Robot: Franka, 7 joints.
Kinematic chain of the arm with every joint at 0, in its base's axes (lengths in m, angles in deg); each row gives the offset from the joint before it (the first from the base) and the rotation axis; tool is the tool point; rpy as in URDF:
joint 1: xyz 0 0 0.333 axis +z
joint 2: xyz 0 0 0 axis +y
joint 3: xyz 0 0 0.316 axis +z
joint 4: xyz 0.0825 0 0 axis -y
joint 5: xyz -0.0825 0 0.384 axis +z
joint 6: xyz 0 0 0 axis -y
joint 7: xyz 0.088 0 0 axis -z
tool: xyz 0 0 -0.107 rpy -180 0 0
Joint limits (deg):
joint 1: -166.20..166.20
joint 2: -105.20..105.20
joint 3: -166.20..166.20
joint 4: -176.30..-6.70
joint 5: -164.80..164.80
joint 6: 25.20..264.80
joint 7: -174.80..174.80
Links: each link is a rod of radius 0.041 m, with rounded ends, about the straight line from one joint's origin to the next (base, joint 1, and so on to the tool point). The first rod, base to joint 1, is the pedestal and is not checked.
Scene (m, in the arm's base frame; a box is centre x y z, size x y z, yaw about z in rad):
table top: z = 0
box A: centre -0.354 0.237 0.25 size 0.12 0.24 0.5 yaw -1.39
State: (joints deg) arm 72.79 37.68 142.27 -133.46 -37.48 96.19 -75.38
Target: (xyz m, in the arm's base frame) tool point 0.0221 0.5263 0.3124
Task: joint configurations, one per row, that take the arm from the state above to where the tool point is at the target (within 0.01 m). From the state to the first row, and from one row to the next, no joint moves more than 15 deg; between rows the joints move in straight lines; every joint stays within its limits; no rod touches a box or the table.
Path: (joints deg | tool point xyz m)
1: 61.20 40.78 140.42 -126.91 -38.50 94.68 -75.38 | -0.4117 -0.0290 0.5672
2: 49.61 43.88 138.57 -120.37 -39.52 93.18 -75.38 | -0.4063 0.1047 0.6174
3: 38.03 46.98 136.72 -113.82 -40.54 91.67 -75.38 | -0.3540 0.2370 0.6616
4: 32.92 46.69 123.36 -114.53 -42.58 91.06 -75.38 | -0.3089 0.3599 0.5809
5: 27.81 46.40 109.99 -115.23 -44.62 90.45 -75.38 | -0.2238 0.4560 0.4924
6: 22.71 46.11 96.62 -115.94 -46.66 89.83 -75.38 | -0.1091 0.5138 0.4011
7: 17.60 45.82 83.26 -116.65 -48.70 89.22 -75.38 | 0.0221 0.5263 0.3124

